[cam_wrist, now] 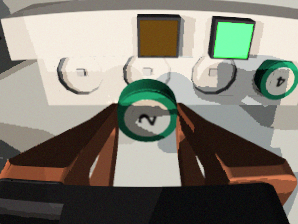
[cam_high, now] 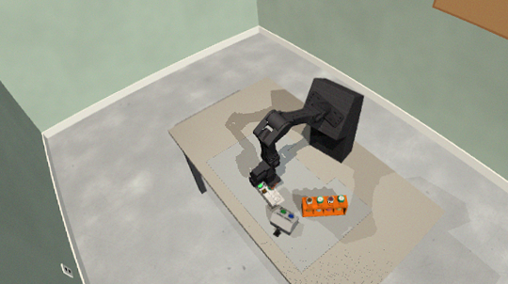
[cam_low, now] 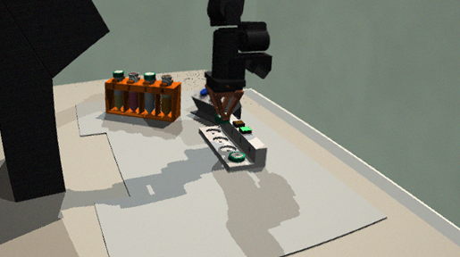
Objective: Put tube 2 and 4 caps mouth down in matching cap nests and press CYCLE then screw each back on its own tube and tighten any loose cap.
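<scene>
My gripper is now 27 cm past the cap 1, 24 cm to the right of it and 4 cm below it. From my hand the other things lie so: green ready key: 16 cm to the left, 1 cm below; blue cycle key: 2 cm behind, 20 cm to the left, 1 cm below.
</scene>
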